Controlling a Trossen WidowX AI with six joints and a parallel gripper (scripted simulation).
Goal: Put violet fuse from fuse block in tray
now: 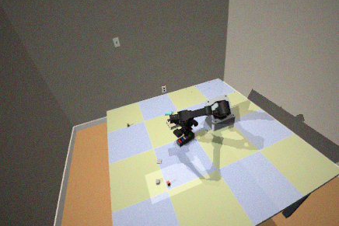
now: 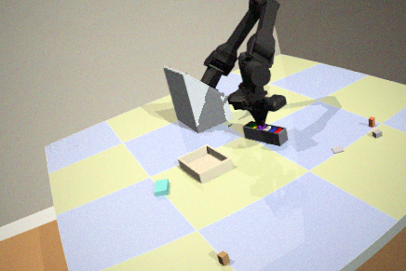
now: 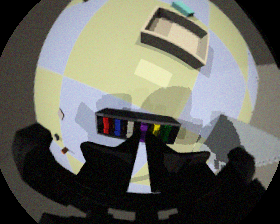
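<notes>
The beige tray lies 3 cm ahead of my gripper tip, 20 cm to the right of it and 4 cm below it. From my gripper tip the other things lie so: violet fuse 1 cm below; flat grey chip 24 cm ahead, 11 cm to the left, 4 cm below; teal block 5 cm ahead, 34 cm to the right, 3 cm below.
</notes>
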